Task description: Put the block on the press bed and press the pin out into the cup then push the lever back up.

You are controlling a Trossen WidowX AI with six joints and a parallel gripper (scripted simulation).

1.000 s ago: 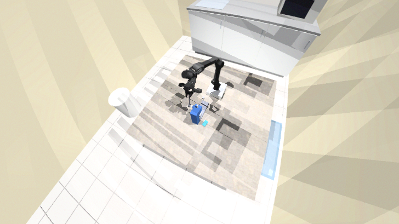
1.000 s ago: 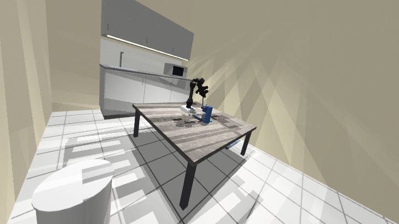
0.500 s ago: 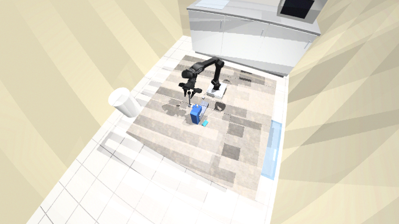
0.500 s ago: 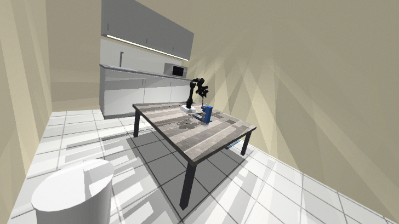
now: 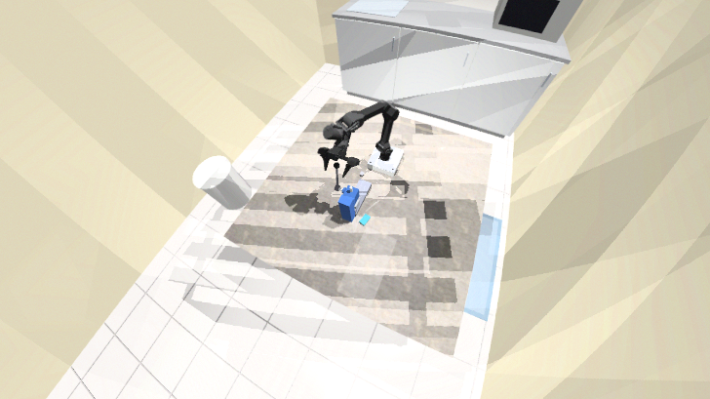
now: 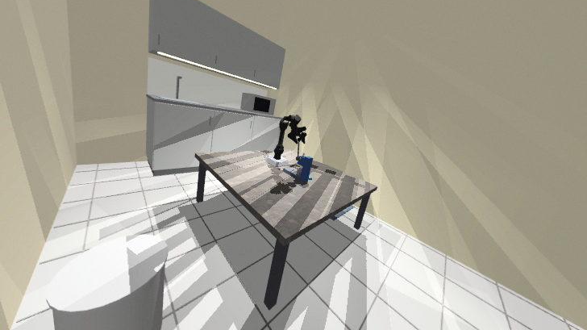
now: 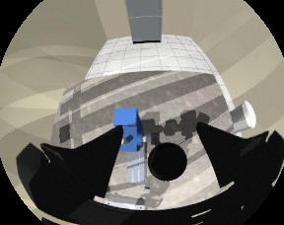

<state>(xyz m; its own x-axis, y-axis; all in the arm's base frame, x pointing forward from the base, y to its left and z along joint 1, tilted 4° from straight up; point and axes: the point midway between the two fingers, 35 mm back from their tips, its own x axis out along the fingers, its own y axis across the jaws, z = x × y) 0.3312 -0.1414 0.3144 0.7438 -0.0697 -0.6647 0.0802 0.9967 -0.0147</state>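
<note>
Now: the grey lever 50 mm below my gripper tip, 20 mm behind it and 10 mm to the left of it. The rest, counted from my gripper tip: round pin: 310 mm below, 80 mm to the left; then small cup: 310 mm below, 160 mm to the left, 50 mm ahead.
</note>
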